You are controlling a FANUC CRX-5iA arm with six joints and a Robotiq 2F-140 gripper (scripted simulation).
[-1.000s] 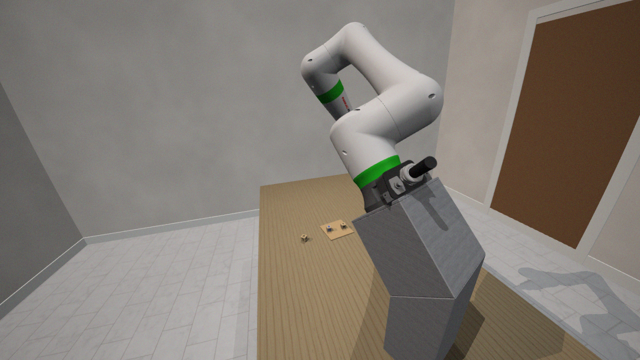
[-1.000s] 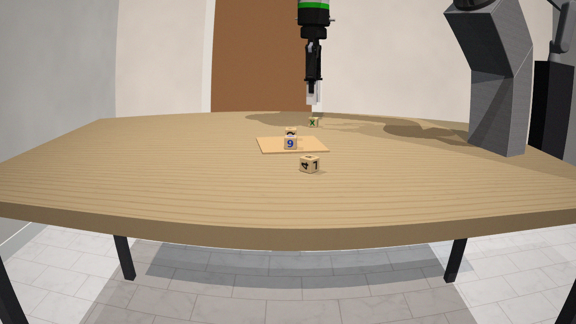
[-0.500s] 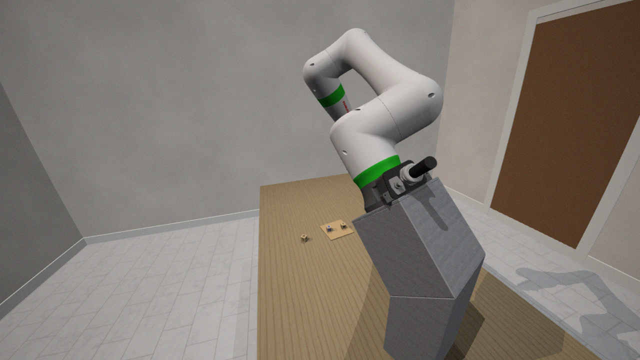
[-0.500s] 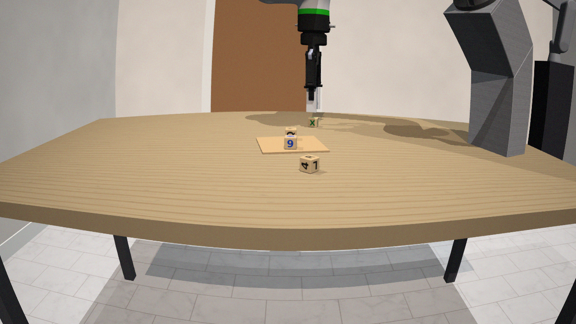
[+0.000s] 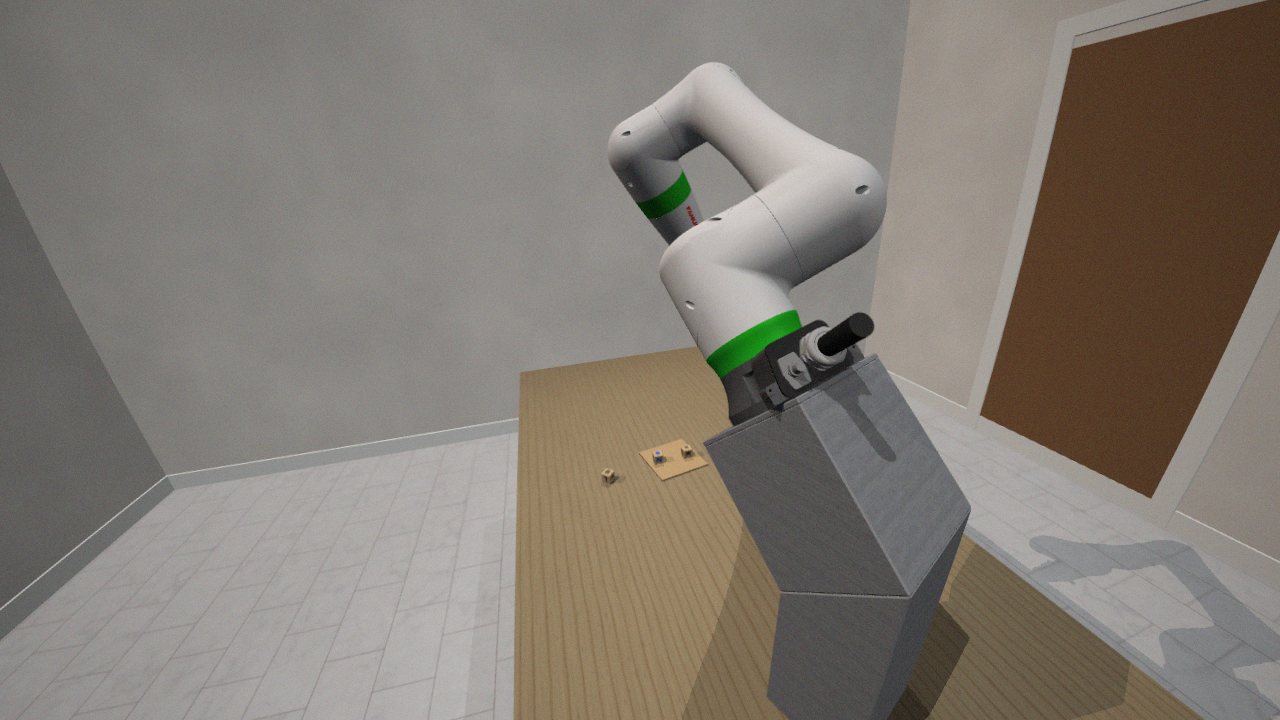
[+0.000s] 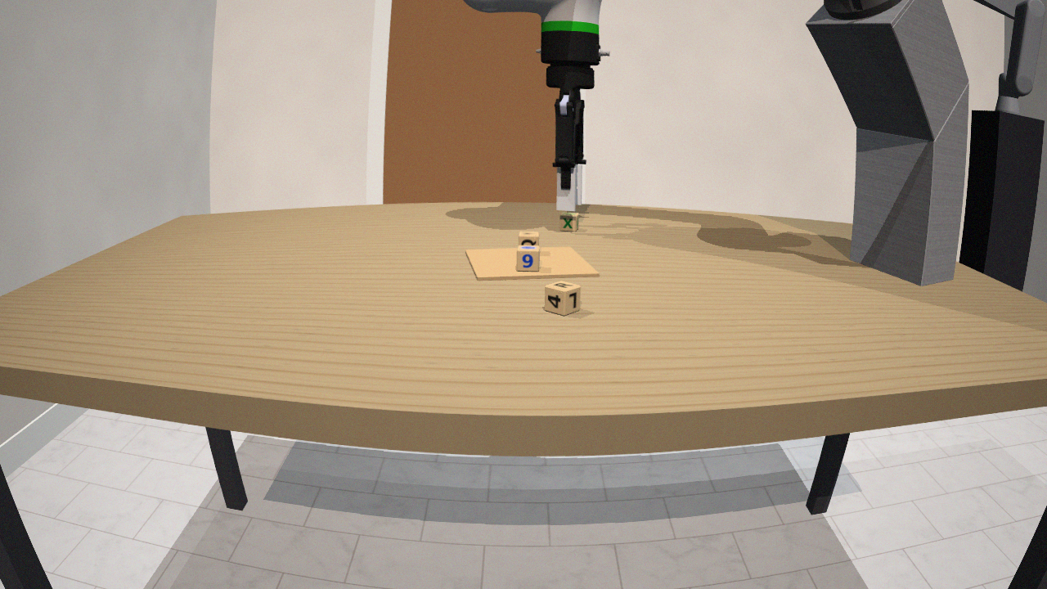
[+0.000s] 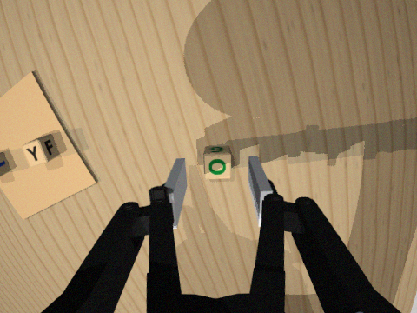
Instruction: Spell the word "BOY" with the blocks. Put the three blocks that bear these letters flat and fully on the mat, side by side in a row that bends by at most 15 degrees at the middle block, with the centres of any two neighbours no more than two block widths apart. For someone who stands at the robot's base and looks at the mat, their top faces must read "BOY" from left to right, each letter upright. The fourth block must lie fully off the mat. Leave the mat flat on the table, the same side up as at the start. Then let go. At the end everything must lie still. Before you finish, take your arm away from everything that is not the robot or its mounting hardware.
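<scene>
Right now the tan mat is 23 cm to the left of my hand, 6 cm below it and 2 cm ahead of it. The rest, counted from my hand: block 27 cm to the left, 5 cm below, 1 cm ahead.
</scene>
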